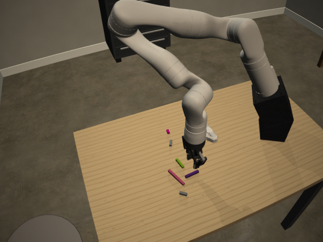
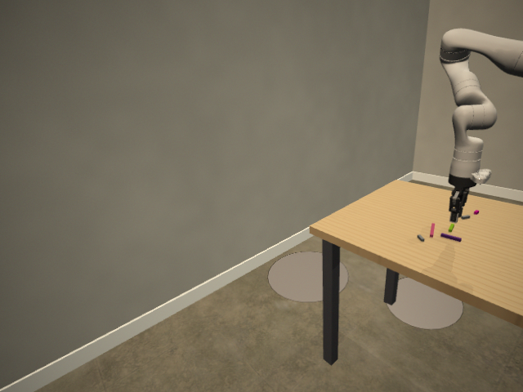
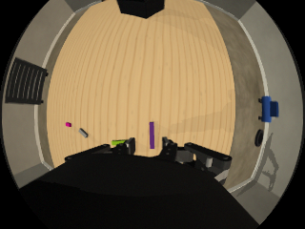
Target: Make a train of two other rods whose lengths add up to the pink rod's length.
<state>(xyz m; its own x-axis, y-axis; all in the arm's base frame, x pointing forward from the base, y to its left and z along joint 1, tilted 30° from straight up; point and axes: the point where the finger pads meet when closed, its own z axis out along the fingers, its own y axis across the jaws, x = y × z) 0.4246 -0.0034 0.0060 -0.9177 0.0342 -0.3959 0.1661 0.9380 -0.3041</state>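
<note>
My gripper is now 8 cm above the purple rod. Also, from my hand: magenta rod (6 cm behind, 24 cm to the right, 8 cm below); lime rod (1 cm ahead, 7 cm to the right, 8 cm below); pink rod (6 cm ahead, 2 cm to the right, 8 cm below).
</note>
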